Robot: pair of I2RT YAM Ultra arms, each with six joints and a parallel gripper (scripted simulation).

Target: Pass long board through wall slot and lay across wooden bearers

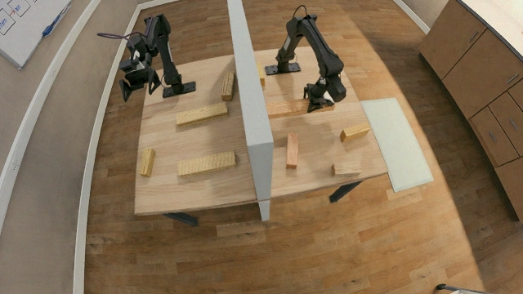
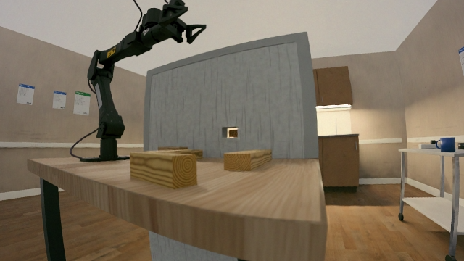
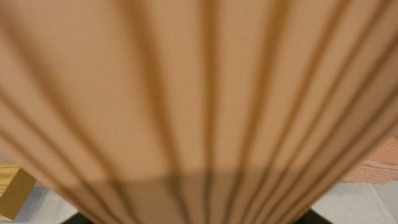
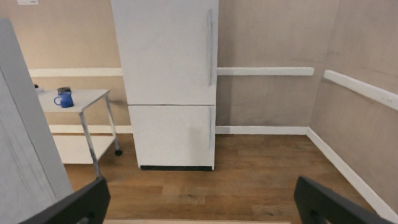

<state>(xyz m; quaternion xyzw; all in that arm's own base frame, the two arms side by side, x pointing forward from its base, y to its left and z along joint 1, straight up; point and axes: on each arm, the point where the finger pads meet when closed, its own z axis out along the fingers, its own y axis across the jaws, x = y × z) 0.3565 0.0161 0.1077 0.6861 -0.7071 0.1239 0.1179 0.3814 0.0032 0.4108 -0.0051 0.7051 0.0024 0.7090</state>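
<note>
Right now my left hand is 50 mm to the left of the long board. From my left hand the other things lie so: small block: 70 mm ahead, 780 mm to the right, 90 mm below.
</note>
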